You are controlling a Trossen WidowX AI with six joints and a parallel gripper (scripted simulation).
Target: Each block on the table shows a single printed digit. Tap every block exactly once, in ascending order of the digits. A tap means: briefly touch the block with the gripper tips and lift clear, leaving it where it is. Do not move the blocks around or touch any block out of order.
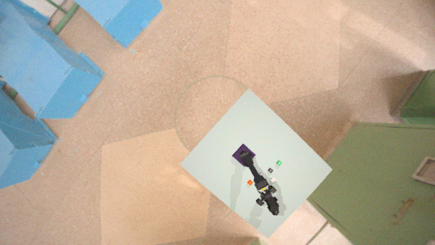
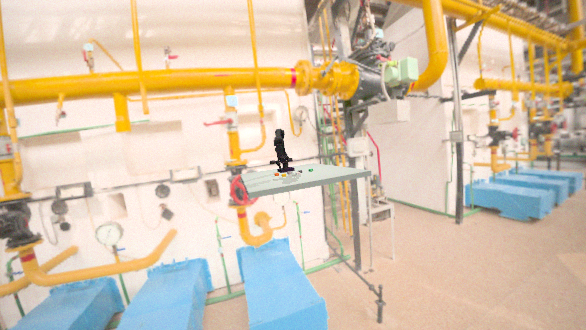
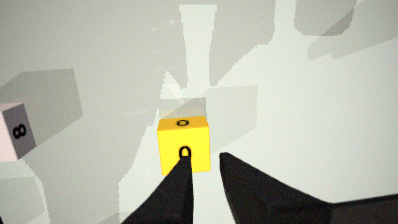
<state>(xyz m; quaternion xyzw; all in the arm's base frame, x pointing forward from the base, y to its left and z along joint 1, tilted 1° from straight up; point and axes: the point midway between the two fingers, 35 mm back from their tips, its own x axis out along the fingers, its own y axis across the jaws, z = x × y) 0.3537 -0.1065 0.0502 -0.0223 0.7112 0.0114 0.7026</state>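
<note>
Right now my gripper tip is 10 mm past the yellow block, 10 mm to the right of it and 40 mm above it. From my gripper tip the other things lie so: orange block 120 mm behind, 30 mm to the right, 40 mm below; white block 130 mm to the left, 40 mm below; dark block 70 mm behind, 170 mm to the left, 40 mm below.
</note>
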